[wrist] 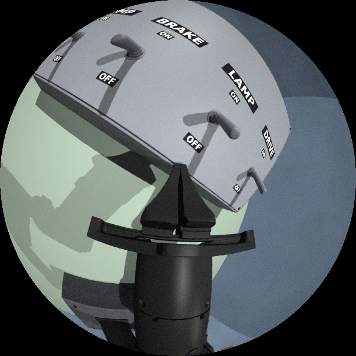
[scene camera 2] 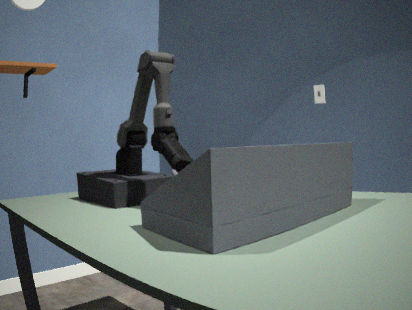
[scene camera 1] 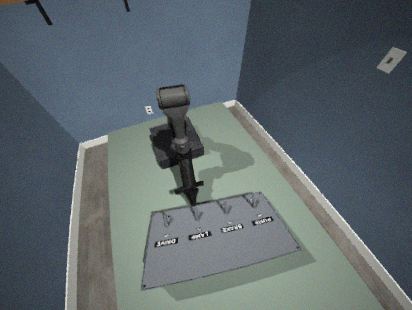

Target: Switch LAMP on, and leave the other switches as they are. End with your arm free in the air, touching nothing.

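Note:
The grey sloped switch panel (scene camera 1: 220, 260) (scene camera 2: 280, 185) (wrist: 165, 90) carries the levers. The LAMP lever (scene camera 1: 198, 214) (wrist: 225, 126) looks tilted to its OFF side, toward the arm, like the others. The DRIVE lever (scene camera 1: 167, 219) (wrist: 258, 181), BRAKE lever (scene camera 1: 226, 206) (wrist: 128, 45) and PUMP lever (scene camera 1: 252, 200) (wrist: 76, 36) stand beside it. My gripper (scene camera 1: 194, 204) (wrist: 178, 169) is shut and empty. Its tips are by the panel's lower edge, below the LAMP lever and apart from it. In scene camera 2 the fingertips are hidden behind the panel.
The green table (scene camera 1: 130, 185) (scene camera 2: 300, 270) (wrist: 115, 185) carries the panel and the arm's dark base (scene camera 1: 162, 152) (scene camera 2: 97, 189). Blue walls stand around it. A shelf (scene camera 2: 30, 66) is on the wall. The LAMP label (scene camera 1: 200, 235) (wrist: 241, 88) lies upslope of its lever.

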